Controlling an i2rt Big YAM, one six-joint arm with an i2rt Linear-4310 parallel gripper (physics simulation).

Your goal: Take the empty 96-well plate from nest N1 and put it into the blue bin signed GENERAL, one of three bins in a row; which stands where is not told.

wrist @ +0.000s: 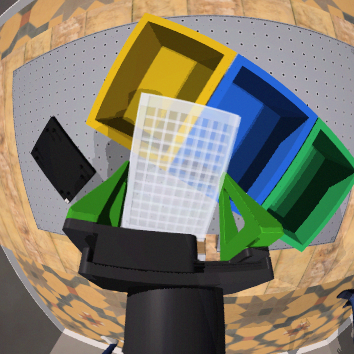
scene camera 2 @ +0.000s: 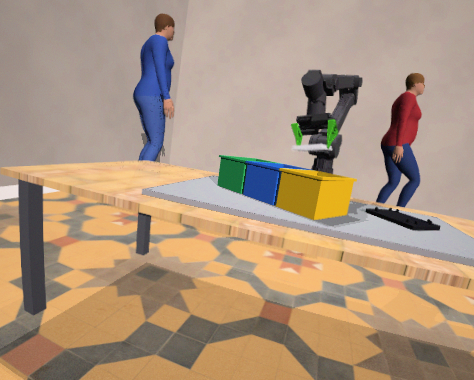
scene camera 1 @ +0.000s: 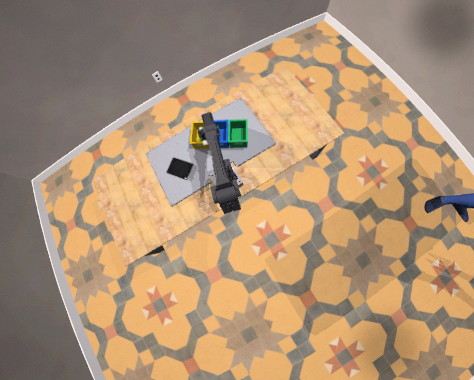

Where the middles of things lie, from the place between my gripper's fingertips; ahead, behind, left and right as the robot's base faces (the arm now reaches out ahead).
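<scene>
White 96-well plate (wrist: 180,150): right at my hand. Black nest (wrist: 58,157): 160 mm below my hand, 280 mm to the left, 10 mm behind.
</scene>
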